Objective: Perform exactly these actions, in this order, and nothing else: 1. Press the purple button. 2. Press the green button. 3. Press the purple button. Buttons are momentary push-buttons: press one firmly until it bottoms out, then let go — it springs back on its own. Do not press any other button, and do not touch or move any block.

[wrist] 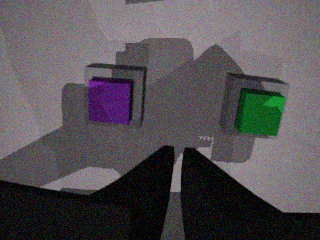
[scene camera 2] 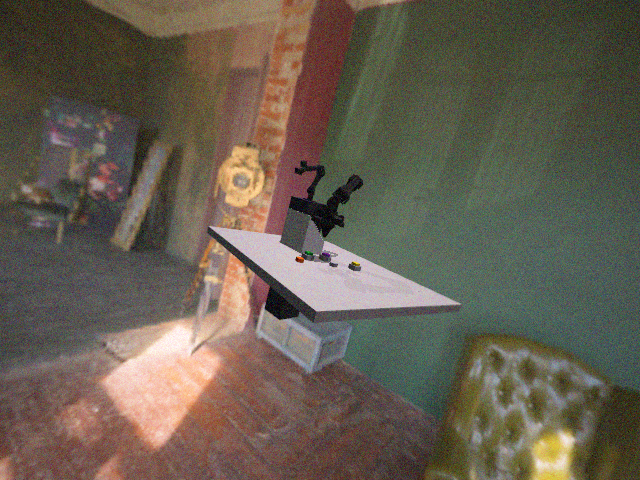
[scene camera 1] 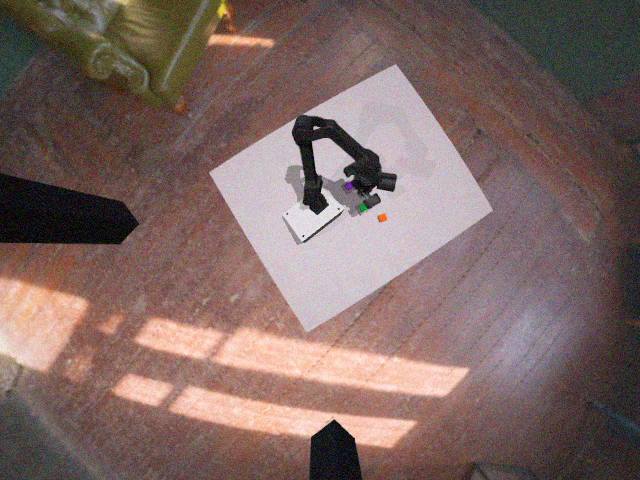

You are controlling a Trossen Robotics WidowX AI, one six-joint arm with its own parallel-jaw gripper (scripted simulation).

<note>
The gripper (wrist: pixel 177 157) is shut, holding nothing. Further things: a purple button (wrist: pixel 110 100) and a green button (wrist: pixel 260 112).
</note>
